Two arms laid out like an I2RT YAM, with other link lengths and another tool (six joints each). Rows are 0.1 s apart.
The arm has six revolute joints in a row. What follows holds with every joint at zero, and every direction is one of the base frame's. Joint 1 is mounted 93.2 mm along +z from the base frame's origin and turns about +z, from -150.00 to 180.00 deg. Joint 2 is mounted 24.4 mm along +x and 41.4 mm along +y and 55.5 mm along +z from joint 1 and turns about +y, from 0.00 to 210.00 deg. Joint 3 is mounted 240.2 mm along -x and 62.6 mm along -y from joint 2 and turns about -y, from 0.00 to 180.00 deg. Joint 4 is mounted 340.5 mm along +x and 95.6 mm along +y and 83.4 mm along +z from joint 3 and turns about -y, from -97.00 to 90.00 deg. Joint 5 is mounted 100.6 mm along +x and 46.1 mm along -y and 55.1 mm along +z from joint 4 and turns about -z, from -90.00 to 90.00 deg. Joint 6 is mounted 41.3 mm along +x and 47.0 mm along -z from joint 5 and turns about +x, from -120.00 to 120.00 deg. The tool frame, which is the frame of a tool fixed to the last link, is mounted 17.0 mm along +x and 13.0 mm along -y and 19.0 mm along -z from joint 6; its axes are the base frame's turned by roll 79.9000, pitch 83.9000 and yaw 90.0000 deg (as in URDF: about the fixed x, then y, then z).
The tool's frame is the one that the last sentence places.
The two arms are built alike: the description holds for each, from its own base.
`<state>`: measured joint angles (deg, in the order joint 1, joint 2, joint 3, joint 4, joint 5, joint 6); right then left.
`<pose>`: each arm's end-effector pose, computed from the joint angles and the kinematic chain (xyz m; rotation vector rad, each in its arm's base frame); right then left.
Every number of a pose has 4 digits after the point. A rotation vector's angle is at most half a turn.
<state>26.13 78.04 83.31 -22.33 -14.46 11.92 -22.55 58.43 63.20 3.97 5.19 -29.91</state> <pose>0.3928 0.2310 0.4387 -0.4248 1.8412 0.9301 0.3577 -0.1459 0.4867 -0.0744 1.5168 -0.5982</pose>
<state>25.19 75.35 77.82 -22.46 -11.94 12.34 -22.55 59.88 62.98 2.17 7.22 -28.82</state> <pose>0.3896 0.2185 0.4121 -0.3672 1.8998 0.8788 0.3648 -0.1508 0.4702 -0.0296 1.5768 -0.5926</pose>
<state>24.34 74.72 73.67 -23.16 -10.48 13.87 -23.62 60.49 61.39 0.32 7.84 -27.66</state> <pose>0.3908 0.2108 0.3799 -0.3016 1.9819 0.8537 0.3673 -0.1604 0.4471 0.0110 1.6454 -0.5820</pose>
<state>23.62 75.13 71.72 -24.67 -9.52 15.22 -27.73 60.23 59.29 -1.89 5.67 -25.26</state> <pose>0.3926 0.2049 0.3568 -0.2457 2.0550 0.8342 0.3582 -0.1852 0.4237 0.0766 1.7067 -0.5566</pose>
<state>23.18 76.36 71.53 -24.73 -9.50 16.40 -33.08 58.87 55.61 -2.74 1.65 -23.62</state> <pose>0.3976 0.2039 0.3460 -0.2118 2.0836 0.8374 0.3407 -0.2134 0.3976 0.1314 1.7519 -0.5310</pose>
